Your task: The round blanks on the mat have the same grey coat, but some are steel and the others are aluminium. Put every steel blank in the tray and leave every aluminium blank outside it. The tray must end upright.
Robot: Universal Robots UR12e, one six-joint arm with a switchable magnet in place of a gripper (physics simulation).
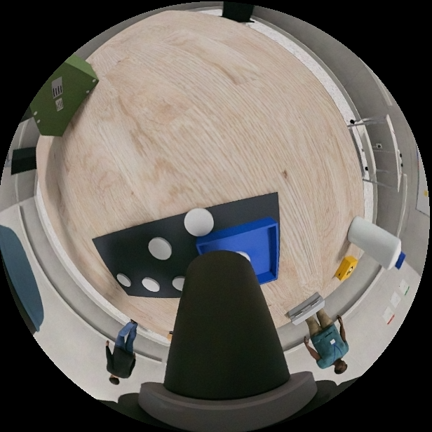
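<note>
My magnet (220,255) is a dark cone whose tip hangs over the left part of the blue tray (274,250). No blank shows held on it; its underside is hidden. The tray is upright on the dark mat (250,209). A grey blank (244,255) shows at the right edge of the magnet's tip, within the tray's outline, mostly hidden. On the mat outside the tray lie a large blank (199,222), another (160,248) to its left, and, nearer, a blank (123,280), a blank (150,284) and a blank (179,283) partly behind the magnet.
A green box (65,97) stands at the upper left of the wooden table (200,125). At the right are a white bottle (375,241), a yellow item (346,268) and a grey metal item (306,308). Two people (122,352) (328,345) stand beyond the table's edge.
</note>
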